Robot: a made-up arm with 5 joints.
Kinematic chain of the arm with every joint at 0, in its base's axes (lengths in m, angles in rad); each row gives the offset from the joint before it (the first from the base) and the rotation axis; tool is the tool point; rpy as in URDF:
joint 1: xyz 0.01 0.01 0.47 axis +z
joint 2: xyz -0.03 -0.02 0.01 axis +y
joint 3: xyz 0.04 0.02 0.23 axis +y
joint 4: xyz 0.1 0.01 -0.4 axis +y
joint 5: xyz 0.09 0 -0.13 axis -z
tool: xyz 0 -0.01 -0.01 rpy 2.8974 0.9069 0.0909
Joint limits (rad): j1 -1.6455..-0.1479 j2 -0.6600..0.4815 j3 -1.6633..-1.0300 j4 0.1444..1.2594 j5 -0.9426..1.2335
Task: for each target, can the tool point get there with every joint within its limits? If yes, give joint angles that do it. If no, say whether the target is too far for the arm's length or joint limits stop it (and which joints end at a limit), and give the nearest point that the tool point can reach.
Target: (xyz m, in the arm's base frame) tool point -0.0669 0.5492 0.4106
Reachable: no: joint limits stop it (at a limit: joint 1, joint 2, joint 3, joint 4, joint 5) | nearest point 0.3824 -0.0387 0.2175 | short by 0.765 m
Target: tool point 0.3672 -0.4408 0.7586
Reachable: yes | joints -0.9014 -0.0340 -1.4319 0.5153 0.2583
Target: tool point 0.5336 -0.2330 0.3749
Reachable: yes | joints -0.4355 0.3862 -1.2689 0.7493 -0.3336
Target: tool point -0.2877 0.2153 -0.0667
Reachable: no: joint limits stop it (at a limit: joint 1, joint 2, joint 3, joint 4) | nearest point -0.0162 -0.3672 0.2153 | short by 0.702 m
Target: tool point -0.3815 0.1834 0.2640
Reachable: no: joint limits stop it (at a limit: joint 1, joint 2, joint 3, joint 4) | nearest point -0.0151 -0.3664 0.2160 | short by 0.662 m
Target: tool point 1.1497 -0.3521 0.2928
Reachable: no: too far | nearest point 0.6424 -0.1909 0.4757 | short by 0.563 m
